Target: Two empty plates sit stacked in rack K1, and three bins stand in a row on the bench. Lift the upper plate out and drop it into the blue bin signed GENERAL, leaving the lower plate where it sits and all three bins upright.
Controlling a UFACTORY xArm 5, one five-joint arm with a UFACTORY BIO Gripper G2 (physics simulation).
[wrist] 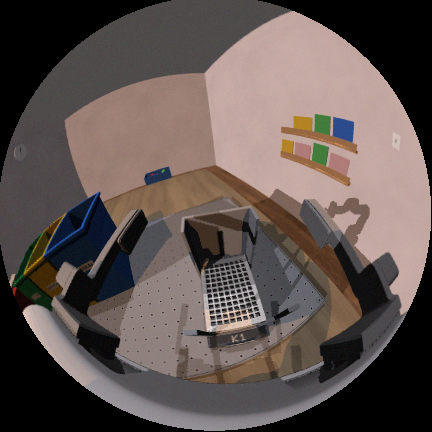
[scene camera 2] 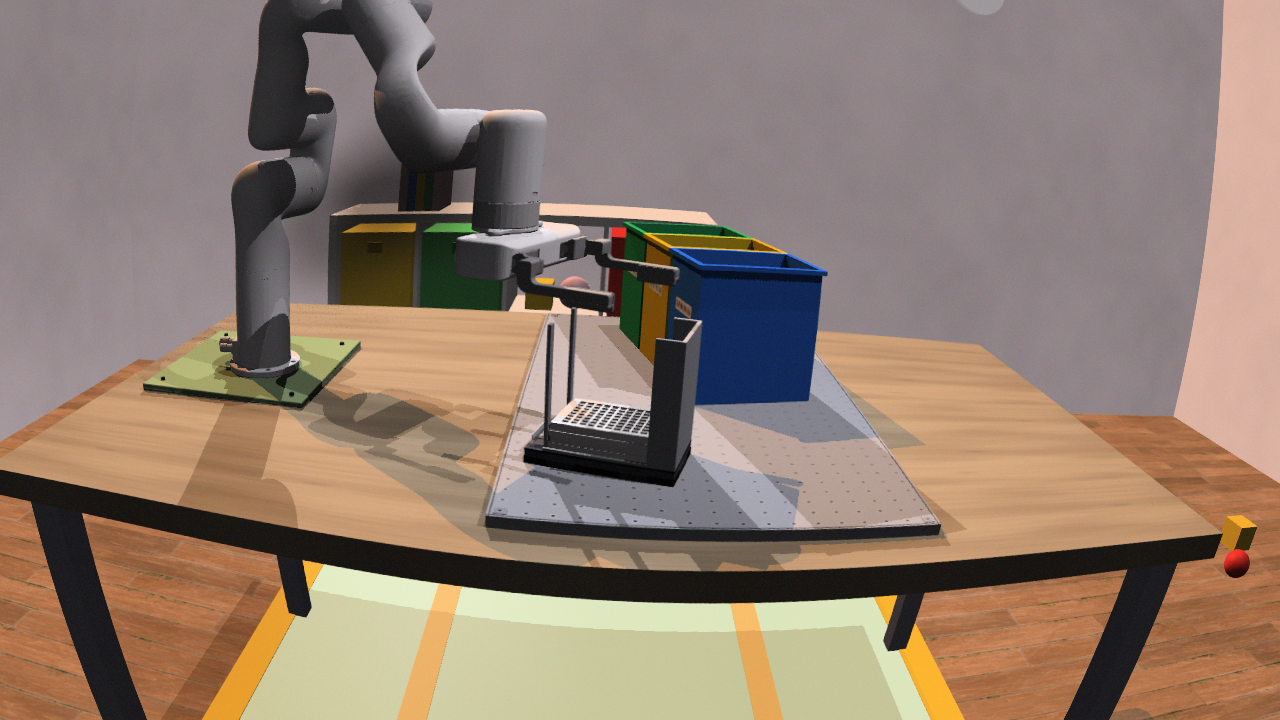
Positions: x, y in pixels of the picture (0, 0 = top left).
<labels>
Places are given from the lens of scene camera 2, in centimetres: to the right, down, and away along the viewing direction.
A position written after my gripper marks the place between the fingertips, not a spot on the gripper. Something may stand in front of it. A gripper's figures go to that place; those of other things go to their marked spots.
my gripper (scene camera 2: 647, 289): 1, -7, 85
blue bin (scene camera 2: 759, 310): 15, -6, 108
yellow bin (scene camera 2: 658, 245): 3, -16, 120
green bin (scene camera 2: 635, 244): -1, -18, 134
plate (scene camera 2: 610, 424): -3, 6, 88
The marked spots on the plate and the green bin are 53 cm apart.
</labels>
